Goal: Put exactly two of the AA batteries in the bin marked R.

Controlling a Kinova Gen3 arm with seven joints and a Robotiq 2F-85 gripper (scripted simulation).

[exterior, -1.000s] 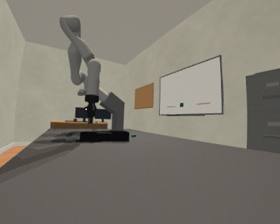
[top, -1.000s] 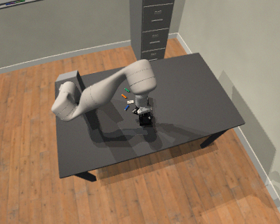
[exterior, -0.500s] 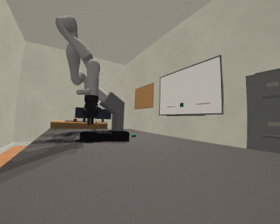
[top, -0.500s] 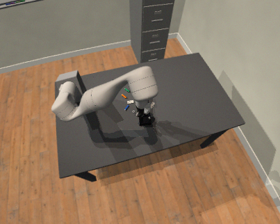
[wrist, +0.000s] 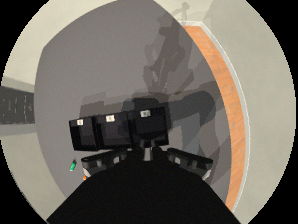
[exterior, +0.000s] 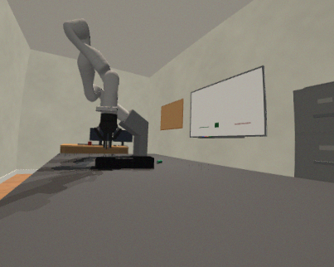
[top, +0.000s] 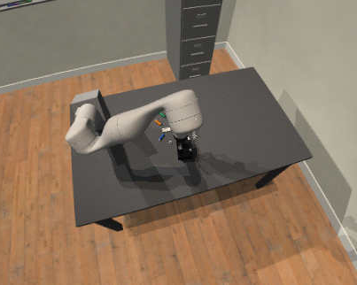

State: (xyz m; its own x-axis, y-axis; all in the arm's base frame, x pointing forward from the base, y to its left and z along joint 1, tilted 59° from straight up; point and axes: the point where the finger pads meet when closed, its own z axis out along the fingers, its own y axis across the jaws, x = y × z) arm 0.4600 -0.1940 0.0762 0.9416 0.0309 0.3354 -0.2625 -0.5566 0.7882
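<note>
The black bin is 8 cm to the left of my hand, 7 cm below it and 4 cm ahead of it. Also, from my hand: grey ring: 9 cm below, 8 cm to the left, 4 cm behind; white block: 18 cm to the left, 9 cm below, 5 cm behind; blue AA battery: 13 cm to the left, 9 cm below, 9 cm behind.
</note>
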